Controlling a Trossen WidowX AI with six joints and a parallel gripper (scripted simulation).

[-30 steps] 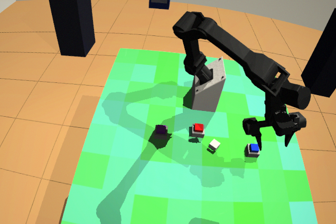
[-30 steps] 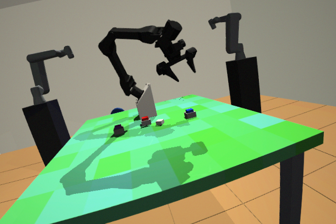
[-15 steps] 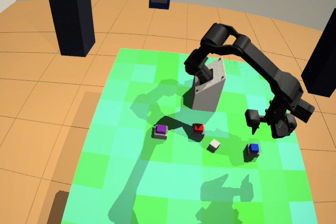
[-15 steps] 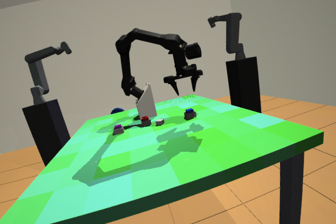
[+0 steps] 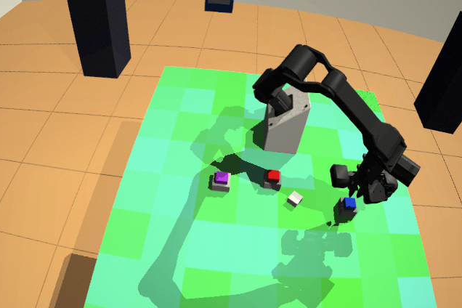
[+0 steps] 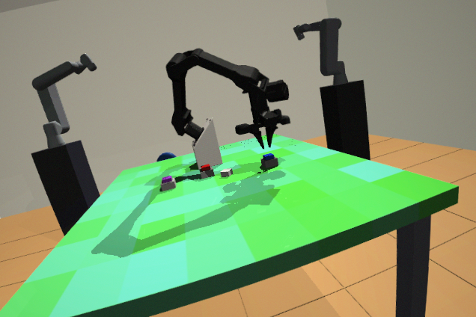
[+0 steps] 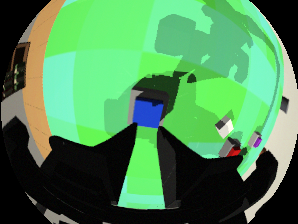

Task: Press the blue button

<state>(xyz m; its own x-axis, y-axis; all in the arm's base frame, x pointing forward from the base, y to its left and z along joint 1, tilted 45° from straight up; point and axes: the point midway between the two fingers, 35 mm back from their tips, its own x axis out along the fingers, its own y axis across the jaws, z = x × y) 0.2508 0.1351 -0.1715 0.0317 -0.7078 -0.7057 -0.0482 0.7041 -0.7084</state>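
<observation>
Right now the blue button is 30 mm below my gripper tip. Round my gripper tip: purple button 30 mm behind, 370 mm to the right, 30 mm below; then red button 60 mm behind, 230 mm to the right, 30 mm below; then white block 10 mm behind, 160 mm to the right, 50 mm below.
</observation>
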